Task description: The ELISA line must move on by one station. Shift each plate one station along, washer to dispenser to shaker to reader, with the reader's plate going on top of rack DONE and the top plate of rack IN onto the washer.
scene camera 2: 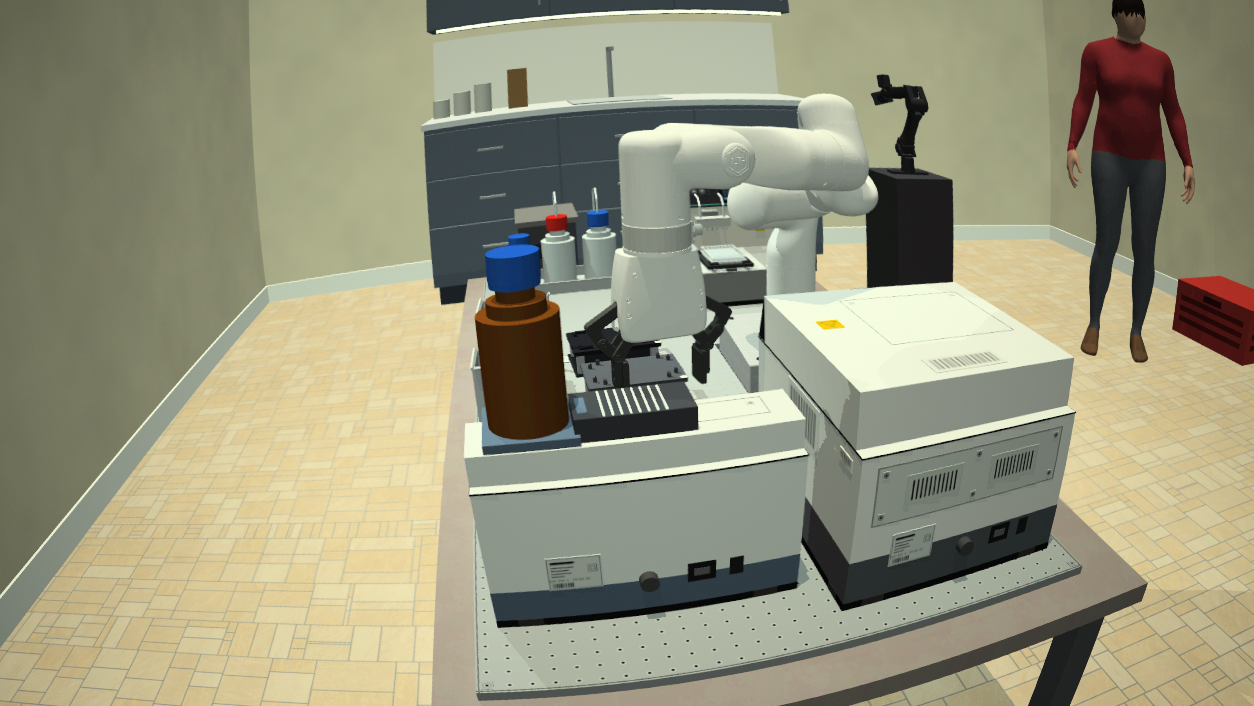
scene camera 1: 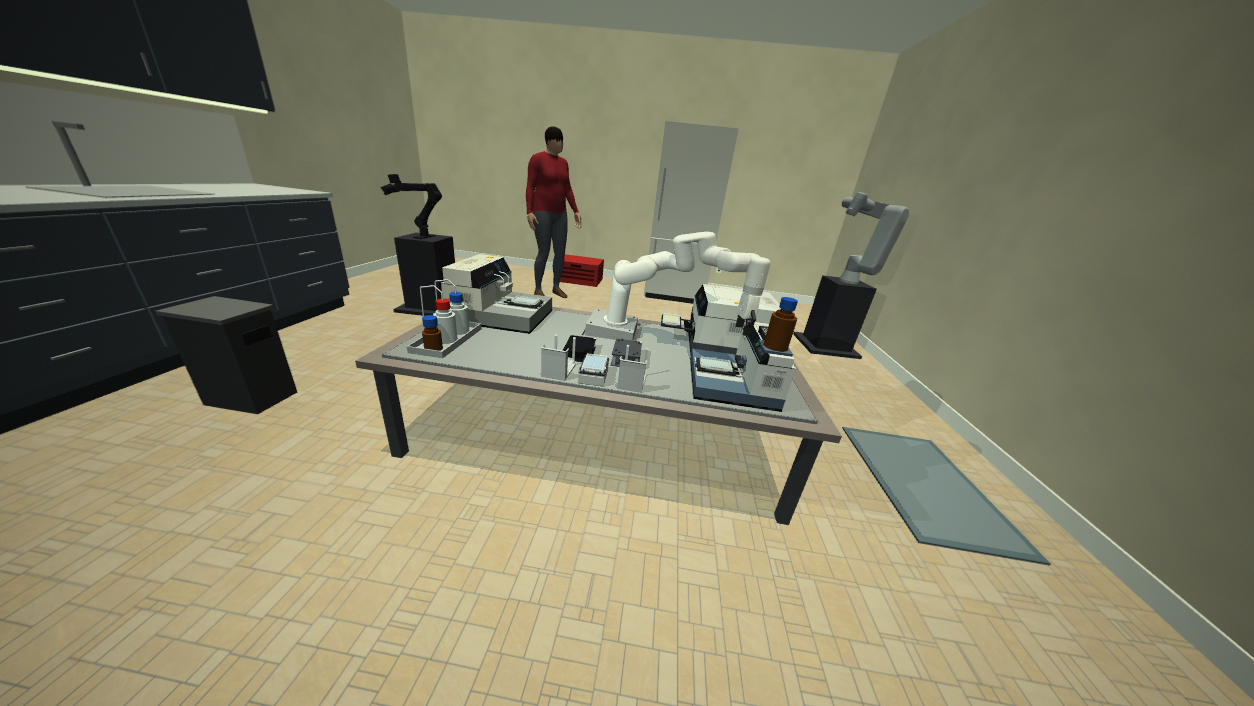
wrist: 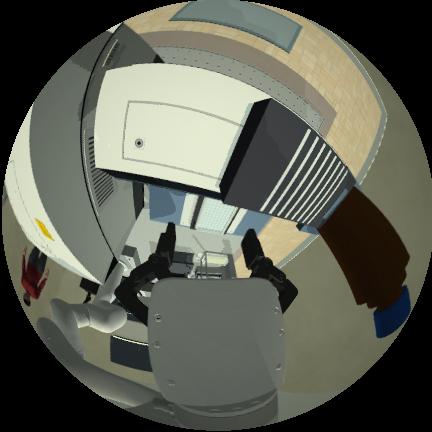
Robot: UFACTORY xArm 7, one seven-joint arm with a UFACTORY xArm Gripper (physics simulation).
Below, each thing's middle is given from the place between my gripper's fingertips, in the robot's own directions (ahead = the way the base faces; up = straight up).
Now: hand 160 mm short of the brown bottle with blue cap [scene camera 2: 519, 337], 80 mm to the right of it and 100 mm below it.
